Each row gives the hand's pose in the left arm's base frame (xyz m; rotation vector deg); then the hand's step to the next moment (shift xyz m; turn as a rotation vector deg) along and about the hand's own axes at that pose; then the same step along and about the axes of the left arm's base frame.
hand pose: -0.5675 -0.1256 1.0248 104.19 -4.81 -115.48
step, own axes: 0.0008 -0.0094 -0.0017 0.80 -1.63 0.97
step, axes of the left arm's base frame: -0.0009 0.0087 -0.0040 -1.41 0.98 -1.13
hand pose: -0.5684 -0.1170 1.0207 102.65 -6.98 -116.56
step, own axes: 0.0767 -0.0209 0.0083 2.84 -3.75 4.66
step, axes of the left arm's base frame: -0.0192 -0.0110 -0.0768 -5.67 1.37 -3.14
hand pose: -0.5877 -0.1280 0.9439 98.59 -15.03 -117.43
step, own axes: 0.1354 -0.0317 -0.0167 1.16 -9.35 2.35
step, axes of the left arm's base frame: -0.0071 -0.0309 -0.1364 -4.43 7.39 -4.48
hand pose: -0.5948 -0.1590 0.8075 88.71 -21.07 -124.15
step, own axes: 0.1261 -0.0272 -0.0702 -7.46 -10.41 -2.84
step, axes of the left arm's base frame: 0.0266 -0.0369 -0.1396 2.57 12.86 0.37
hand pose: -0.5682 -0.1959 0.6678 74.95 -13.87 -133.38
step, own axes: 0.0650 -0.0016 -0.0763 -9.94 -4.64 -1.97
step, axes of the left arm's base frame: 0.0350 -0.0239 -0.0909 4.68 8.88 4.84
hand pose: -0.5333 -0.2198 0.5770 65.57 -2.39 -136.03
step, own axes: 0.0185 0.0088 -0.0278 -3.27 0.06 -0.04
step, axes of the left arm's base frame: 0.0147 -0.0109 -0.0293 1.76 1.42 2.36
